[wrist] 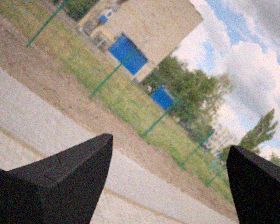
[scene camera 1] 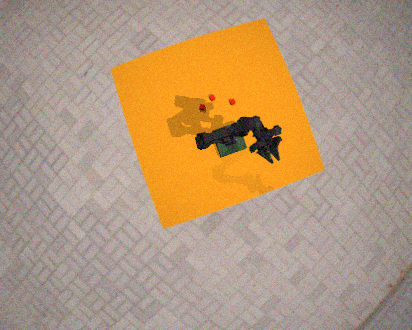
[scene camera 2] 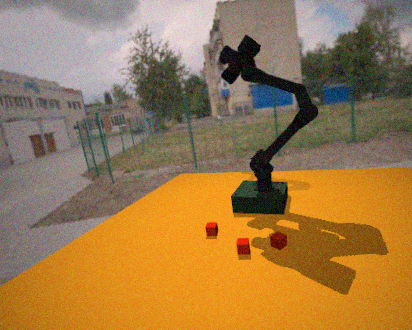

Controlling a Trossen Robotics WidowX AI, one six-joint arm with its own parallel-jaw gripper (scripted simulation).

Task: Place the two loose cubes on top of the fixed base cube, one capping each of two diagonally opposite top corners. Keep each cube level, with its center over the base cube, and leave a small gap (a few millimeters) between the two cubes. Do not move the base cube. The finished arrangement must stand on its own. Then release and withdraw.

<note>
My gripper (scene camera 1: 276, 162) is open and holds nothing.
My gripper also shows in the wrist view (wrist: 172, 149).
</note>
